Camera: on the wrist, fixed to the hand. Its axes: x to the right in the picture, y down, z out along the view.
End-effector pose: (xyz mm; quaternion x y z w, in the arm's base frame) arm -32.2 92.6 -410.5 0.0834 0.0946 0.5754 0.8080
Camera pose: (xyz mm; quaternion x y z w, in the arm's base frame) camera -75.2 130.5 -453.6 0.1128 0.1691 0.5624 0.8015
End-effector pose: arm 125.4 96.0 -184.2 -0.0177 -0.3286 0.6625 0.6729
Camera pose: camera 111.8 145.1 -234.6 0.0034 -0.2536 0.6752 0.6927
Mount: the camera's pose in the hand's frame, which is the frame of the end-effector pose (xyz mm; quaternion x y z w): 24.5 41.1 -53.4 0.0684 0.0428 -0.0102 0.9967
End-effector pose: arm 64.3 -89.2 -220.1 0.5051 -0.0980 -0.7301 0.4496
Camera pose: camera 129.2 -114.8 -236.6 0.5665 -0.1232 -0.7040 0.4103
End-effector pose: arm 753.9 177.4 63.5 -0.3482 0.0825 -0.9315 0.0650
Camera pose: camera 702.9 138.6 31.2 -0.3036 0.0177 -0.9496 0.0756
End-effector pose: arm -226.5 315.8 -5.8 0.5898 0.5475 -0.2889 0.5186
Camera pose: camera -194.0 379.5 -0.2 0.6301 0.5541 -0.3054 0.4502
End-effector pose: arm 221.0 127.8 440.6 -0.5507 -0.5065 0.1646 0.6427
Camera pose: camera 290.3 131.7 422.6 -0.5068 -0.4717 0.1686 0.7016
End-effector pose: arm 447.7 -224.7 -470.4 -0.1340 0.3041 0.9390 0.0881
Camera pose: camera 424.9 -287.3 -497.0 -0.1708 0.3697 0.9085 0.0935
